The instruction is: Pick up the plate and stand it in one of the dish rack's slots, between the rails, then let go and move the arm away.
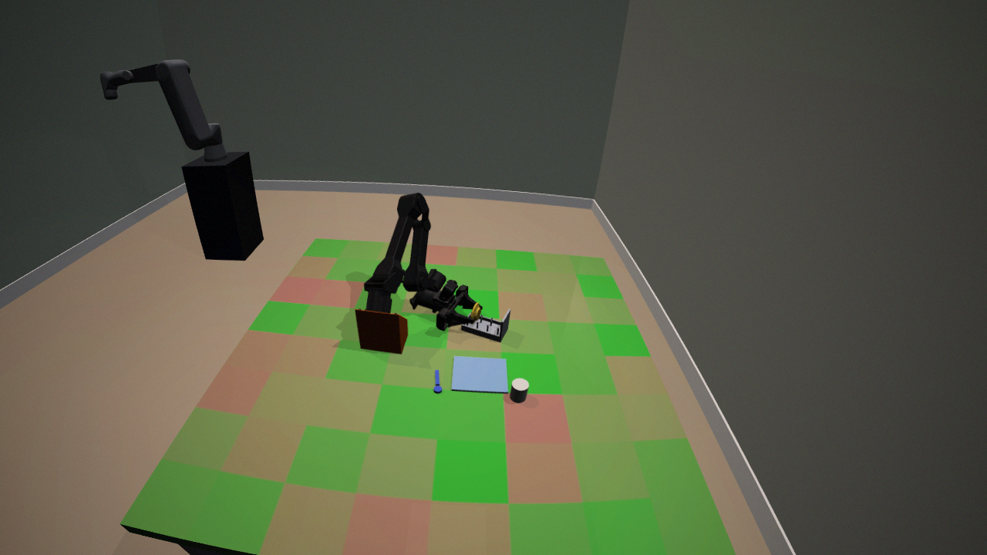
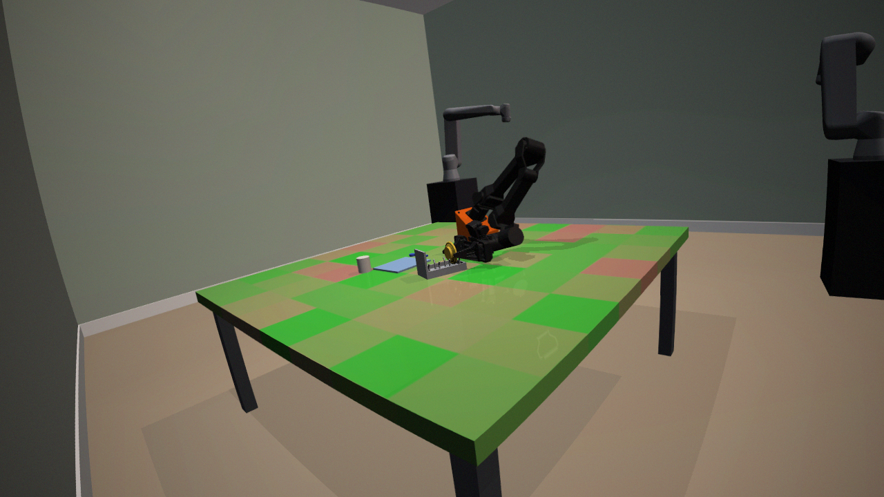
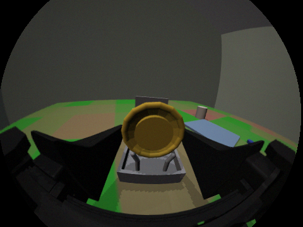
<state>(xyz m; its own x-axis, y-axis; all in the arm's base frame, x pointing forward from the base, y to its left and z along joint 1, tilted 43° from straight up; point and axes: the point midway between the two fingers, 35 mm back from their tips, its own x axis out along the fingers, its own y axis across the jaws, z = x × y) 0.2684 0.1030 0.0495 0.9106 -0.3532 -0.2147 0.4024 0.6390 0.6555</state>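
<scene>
Right now my gripper tip is 10 mm past the yellow plate. The rest, counted from my gripper tip: small blue spoon: 250 mm to the right, 120 mm behind, 50 mm below; then grey dish rack: 30 mm below, 20 mm ahead, 10 mm to the right; then light blue mat: 210 mm to the right, 50 mm below.
</scene>
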